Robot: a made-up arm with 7 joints. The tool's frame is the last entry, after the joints. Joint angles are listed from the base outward. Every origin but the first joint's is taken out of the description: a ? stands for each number. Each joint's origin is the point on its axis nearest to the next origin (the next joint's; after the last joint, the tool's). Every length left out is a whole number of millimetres.
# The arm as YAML. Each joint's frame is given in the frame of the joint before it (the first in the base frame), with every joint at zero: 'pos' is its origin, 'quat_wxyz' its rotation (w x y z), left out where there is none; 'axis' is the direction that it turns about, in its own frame. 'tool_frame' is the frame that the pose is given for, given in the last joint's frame.
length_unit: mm
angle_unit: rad
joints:
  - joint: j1
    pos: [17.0, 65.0, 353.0]
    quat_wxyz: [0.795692, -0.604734, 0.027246, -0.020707]
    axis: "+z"
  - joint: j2
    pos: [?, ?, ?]
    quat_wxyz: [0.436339, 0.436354, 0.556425, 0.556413]
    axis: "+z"
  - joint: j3
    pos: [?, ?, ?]
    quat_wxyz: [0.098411, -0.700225, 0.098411, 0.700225]
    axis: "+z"
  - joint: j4
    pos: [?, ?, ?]
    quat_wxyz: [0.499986, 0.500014, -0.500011, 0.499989]
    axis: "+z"
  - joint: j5
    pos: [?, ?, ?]
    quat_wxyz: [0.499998, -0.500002, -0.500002, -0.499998]
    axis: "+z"
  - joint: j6
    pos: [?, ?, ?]
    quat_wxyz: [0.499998, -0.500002, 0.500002, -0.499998]
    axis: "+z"
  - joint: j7
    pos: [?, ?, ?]
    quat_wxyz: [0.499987, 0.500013, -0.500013, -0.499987]
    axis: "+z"
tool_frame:
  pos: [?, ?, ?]
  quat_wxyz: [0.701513, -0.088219, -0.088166, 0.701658]
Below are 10 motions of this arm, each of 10 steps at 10 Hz.
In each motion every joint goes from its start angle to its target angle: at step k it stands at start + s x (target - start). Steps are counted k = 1, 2, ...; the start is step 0. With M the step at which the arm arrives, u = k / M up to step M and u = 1 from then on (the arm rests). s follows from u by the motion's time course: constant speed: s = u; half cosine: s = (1 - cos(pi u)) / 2; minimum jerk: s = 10 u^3 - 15 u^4 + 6 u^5.
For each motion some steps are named. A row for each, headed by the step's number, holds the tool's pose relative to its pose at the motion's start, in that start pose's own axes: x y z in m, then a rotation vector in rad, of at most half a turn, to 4 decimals.
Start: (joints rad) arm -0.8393 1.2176 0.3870 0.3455 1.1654 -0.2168 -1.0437
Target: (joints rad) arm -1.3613 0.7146 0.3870 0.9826 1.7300 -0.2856 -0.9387
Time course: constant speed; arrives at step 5
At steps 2, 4, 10:
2: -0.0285 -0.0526 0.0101 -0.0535 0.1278 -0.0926
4: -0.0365 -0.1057 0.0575 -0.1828 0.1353 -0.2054
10: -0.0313 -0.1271 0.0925 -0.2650 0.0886 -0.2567

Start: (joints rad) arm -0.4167 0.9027 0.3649 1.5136 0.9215 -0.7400 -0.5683
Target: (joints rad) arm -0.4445 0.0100 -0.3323 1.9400 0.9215 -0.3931 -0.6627
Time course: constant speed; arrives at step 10
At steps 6, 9, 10:
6: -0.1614 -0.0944 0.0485 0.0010 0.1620 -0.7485
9: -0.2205 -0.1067 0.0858 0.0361 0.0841 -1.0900
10: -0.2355 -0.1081 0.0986 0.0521 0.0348 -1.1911

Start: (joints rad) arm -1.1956 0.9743 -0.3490 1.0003 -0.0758 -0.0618 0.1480
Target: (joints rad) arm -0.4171 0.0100 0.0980 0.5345 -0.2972 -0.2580 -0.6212
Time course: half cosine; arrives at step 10
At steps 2, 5, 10:
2: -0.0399 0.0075 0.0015 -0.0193 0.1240 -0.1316
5: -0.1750 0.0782 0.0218 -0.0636 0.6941 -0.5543
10: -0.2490 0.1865 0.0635 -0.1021 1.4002 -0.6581

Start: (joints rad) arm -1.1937 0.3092 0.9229 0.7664 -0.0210 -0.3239 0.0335
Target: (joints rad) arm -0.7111 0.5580 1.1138 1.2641 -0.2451 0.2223 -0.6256
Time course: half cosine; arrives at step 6
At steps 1, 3, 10:
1: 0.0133 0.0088 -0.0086 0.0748 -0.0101 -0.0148
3: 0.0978 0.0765 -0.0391 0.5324 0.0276 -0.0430
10: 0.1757 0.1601 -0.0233 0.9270 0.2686 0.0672

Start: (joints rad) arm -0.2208 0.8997 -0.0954 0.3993 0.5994 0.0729 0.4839
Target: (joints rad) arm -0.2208 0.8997 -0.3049 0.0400 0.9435 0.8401 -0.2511
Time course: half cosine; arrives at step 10
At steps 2, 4, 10:
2: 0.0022 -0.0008 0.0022 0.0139 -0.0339 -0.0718
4: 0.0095 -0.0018 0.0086 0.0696 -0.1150 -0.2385
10: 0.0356 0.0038 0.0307 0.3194 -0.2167 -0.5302

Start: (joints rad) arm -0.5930 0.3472 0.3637 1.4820 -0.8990 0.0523 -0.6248
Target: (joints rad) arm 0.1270 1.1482 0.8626 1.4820 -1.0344 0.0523 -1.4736
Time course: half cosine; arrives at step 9
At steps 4, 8, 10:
4: 0.0822 0.0762 0.1133 -0.3149 -0.0794 -0.0259
8: 0.0790 0.1970 0.2689 -0.5408 -0.4817 -0.2746
10: 0.0750 0.2023 0.2766 -0.5418 -0.5091 -0.2947

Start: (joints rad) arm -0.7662 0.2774 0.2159 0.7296 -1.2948 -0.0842 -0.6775
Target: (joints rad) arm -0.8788 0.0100 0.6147 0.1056 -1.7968 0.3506 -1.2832
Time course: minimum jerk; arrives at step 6
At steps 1, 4, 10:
1: -0.0058 -0.0032 0.0002 -0.0190 0.0406 -0.0318
4: -0.1224 -0.0261 0.0513 -0.4922 0.7603 -0.8451
10: -0.1472 -0.0147 0.0742 -0.6382 0.9017 -1.1112

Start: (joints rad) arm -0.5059 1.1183 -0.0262 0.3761 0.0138 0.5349 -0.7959
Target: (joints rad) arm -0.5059 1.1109 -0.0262 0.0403 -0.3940 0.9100 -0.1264
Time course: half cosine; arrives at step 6
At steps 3, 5, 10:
3: -0.0206 -0.0011 0.0247 -0.0773 0.0855 0.2279
5: -0.0425 0.0035 0.0442 -0.0866 0.1520 0.3783
10: -0.0461 0.0047 0.0470 -0.0838 0.1598 0.3980

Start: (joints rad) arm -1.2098 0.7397 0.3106 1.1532 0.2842 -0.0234 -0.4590
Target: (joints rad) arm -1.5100 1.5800 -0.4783 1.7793 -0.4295 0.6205 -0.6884
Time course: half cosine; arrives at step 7
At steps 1, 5, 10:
1: 0.0093 0.0059 -0.0001 0.0427 0.0098 0.0095
5: 0.1248 0.1837 0.0206 0.6028 0.4356 0.5443
10: 0.1302 0.2410 0.0335 0.6453 0.6244 0.7636

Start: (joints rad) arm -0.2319 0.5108 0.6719 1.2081 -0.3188 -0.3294 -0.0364
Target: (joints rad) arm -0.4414 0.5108 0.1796 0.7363 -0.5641 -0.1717 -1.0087
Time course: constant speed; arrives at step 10
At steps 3, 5, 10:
3: -0.0488 -0.0203 0.0323 -0.1036 0.1041 -0.4308
5: -0.0834 -0.0256 0.0553 -0.1683 0.1636 -0.7297
10: -0.1670 -0.0086 0.1126 -0.3083 0.2750 -1.5141

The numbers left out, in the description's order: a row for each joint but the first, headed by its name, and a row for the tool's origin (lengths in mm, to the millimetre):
j2: 0.0 13.0 0.0
j3: 146.0 -44.0 0.0
j4: -4.0 -40.0 0.0
j5: -5.0 140.0 0.0
j6: -31.0 9.0 0.0
j7: 51.0 -61.0 0.0
tool: 18.0 3.0 0.0

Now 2 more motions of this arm.
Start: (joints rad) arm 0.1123 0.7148 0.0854 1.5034 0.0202 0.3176 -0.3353
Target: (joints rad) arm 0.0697 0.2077 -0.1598 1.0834 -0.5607 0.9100 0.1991
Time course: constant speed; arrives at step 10
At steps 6, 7, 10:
6: -0.1272 -0.0010 0.0322 0.1182 0.1100 -0.1030
7: -0.1487 0.0050 0.0372 0.1482 0.1133 -0.1381
10: -0.2095 0.0341 0.0513 0.2449 0.0857 -0.2703

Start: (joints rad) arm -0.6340 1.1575 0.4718 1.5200 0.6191 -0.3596 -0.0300
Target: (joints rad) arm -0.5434 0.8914 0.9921 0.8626 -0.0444 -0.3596 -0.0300
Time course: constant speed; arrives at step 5
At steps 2, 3, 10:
2: -0.0027 -0.0258 0.0366 -0.1952 0.3410 0.3004
3: 0.0034 -0.0306 0.0515 -0.2812 0.5116 0.4537
10: 0.0262 -0.0239 0.0694 -0.4393 0.8340 0.7692

